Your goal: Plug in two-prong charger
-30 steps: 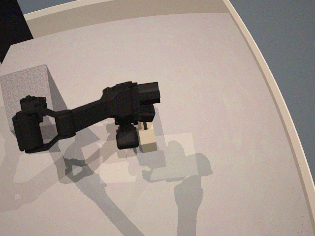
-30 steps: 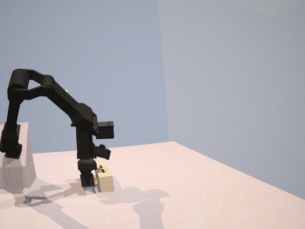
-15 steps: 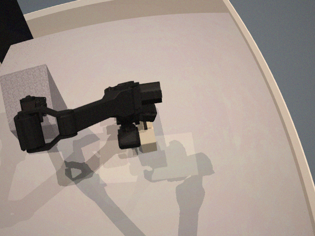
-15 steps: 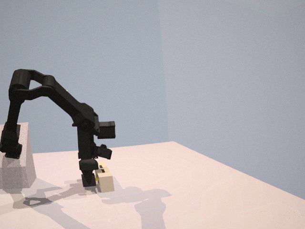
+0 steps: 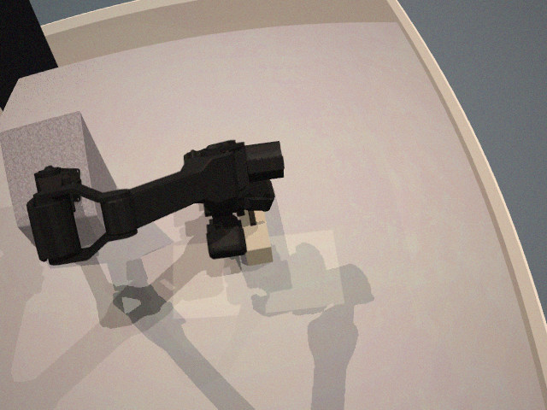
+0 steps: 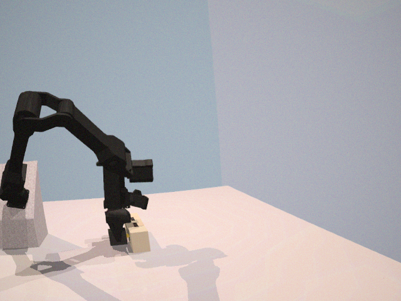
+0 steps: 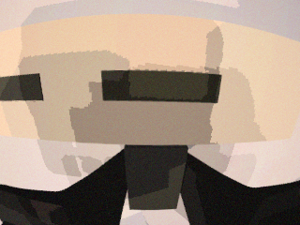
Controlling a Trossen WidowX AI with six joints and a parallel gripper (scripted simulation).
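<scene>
The black two-prong charger is 20 mm ahead of my gripper tip and 10 mm above it.
</scene>
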